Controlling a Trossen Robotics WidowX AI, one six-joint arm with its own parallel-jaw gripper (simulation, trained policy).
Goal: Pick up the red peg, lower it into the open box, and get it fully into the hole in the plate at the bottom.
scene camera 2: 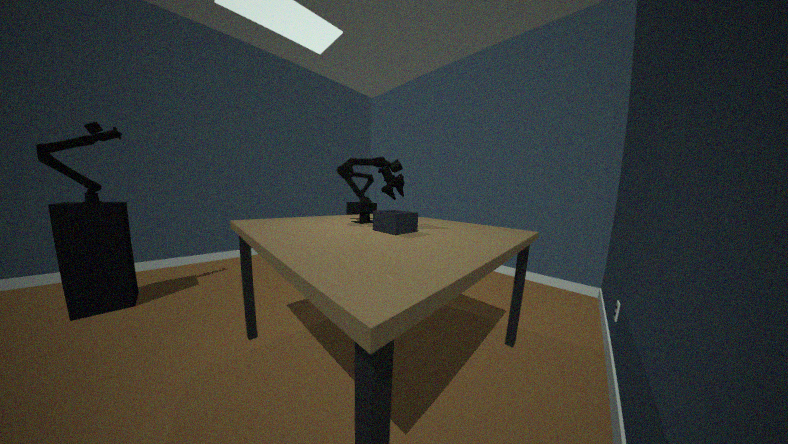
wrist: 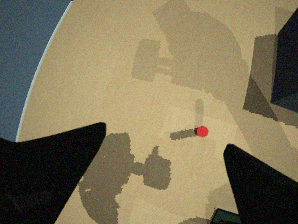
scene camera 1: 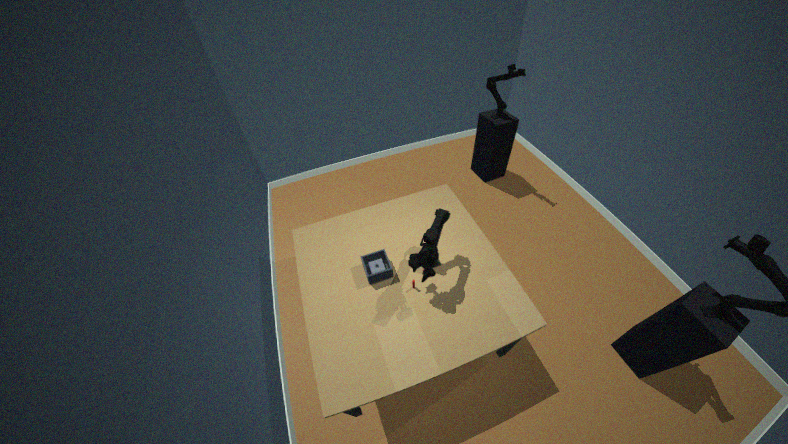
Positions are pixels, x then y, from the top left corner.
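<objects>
I see a dark box (scene camera 2: 395, 222), and the box is 92 cm from the lens.
</objects>
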